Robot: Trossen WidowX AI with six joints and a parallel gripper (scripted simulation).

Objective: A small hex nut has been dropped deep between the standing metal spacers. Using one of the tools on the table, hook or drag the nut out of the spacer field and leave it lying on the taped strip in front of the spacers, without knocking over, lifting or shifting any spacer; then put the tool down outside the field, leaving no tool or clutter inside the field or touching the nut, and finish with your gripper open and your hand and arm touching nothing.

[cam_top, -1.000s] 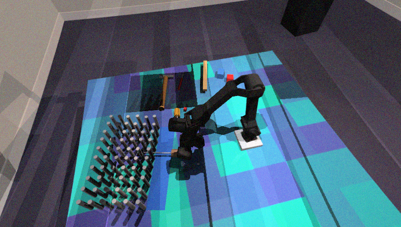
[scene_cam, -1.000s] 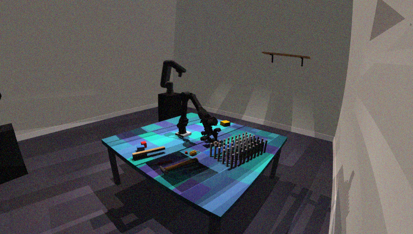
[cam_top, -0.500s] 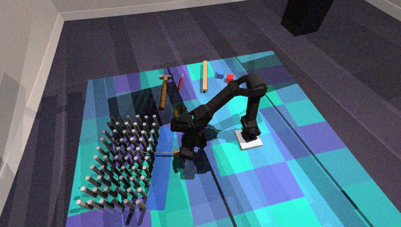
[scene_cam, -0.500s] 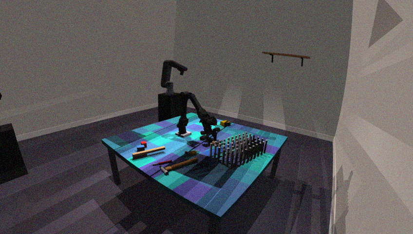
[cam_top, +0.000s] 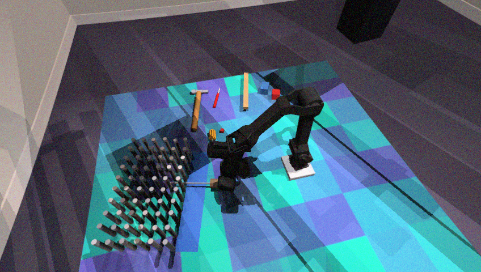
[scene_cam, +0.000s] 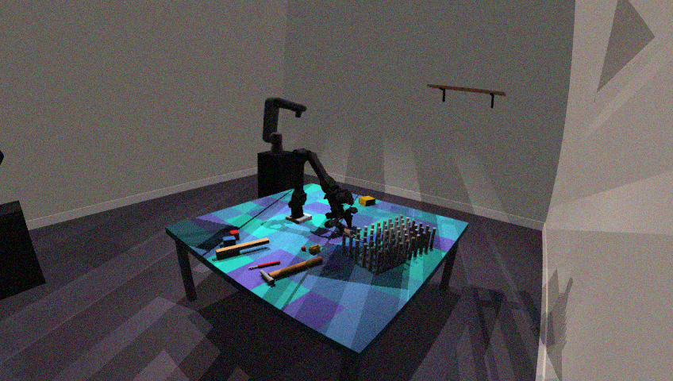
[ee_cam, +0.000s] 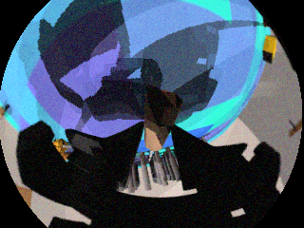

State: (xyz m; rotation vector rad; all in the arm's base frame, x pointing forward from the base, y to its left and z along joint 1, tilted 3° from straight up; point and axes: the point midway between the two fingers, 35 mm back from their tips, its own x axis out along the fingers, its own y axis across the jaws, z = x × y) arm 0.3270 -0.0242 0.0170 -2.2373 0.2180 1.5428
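Right now the hook tool is 10 cm ahead of my gripper tip and 4 cm to the right of it. From my gripper tip the other things lie so: yellow screwdriver 24 cm to the right, 3 cm behind; red screwdriver 52 cm to the right, 14 cm behind, 1 cm below; blue taped strip 11 cm ahead, 2 cm below.
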